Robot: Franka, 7 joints.
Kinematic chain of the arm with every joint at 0, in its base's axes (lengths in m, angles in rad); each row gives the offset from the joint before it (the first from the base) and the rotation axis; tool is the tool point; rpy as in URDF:
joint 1: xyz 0 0 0.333 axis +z
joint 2: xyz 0 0 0 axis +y
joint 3: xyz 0 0 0.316 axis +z
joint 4: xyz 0.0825 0 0 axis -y
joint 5: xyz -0.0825 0 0.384 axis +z
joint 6: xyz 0 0 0 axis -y
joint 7: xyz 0.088 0 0 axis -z
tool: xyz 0 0 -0.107 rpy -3.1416 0 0
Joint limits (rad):
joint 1: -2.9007..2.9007
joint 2: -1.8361..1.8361
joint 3: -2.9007..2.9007
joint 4: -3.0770..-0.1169
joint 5: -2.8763..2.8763
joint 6: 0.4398..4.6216
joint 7: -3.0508..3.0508
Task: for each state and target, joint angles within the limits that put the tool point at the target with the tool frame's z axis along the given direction. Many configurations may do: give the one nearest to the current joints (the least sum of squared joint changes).
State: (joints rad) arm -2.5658 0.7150 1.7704 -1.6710 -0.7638 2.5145 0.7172
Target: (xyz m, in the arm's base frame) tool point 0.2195 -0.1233 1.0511 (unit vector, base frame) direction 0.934 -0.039 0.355
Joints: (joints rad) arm -2.3807 0.7222 2.6682 -1.4471 -0.7676 2.7436 0.7172
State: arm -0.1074 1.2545 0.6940 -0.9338 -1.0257 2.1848 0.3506
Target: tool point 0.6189 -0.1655 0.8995 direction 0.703 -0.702 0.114
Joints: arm -0.4277 0.5807 0.4668 -0.4613 -1.3189 2.4305 0.3506
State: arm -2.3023 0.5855 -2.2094 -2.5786 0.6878 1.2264 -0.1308
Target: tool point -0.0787 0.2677 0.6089 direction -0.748 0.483 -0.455
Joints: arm -2.2321 1.2350 -2.7925 -2.6288 1.4244 1.5760 -0.1308
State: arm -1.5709 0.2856 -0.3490 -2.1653 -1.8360 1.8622 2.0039
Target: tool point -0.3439 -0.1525 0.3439 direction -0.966 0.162 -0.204
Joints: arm -2.0855 -0.5161 -0.6015 -2.8240 -2.2602 2.1375 2.0039
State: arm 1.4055 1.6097 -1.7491 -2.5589 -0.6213 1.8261 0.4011
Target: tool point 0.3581 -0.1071 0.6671 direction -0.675 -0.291 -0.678
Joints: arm 1.2480 1.0730 -2.2144 -1.8016 -0.0445 1.0868 0.4011
